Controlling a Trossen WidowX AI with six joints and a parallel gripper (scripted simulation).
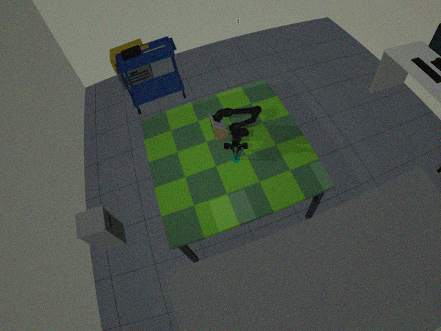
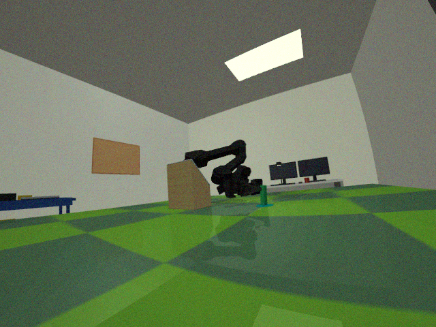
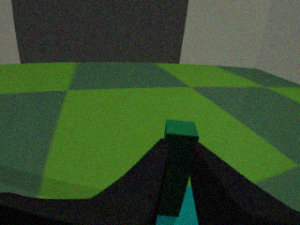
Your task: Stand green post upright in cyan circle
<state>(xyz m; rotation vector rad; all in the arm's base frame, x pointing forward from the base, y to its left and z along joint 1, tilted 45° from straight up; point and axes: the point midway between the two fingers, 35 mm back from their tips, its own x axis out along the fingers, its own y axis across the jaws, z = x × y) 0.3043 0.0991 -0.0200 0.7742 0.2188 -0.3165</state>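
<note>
Now: gripper tip 2 cm above the green post. Also, from my gripper tip: cyan circle 6 cm below.
</note>
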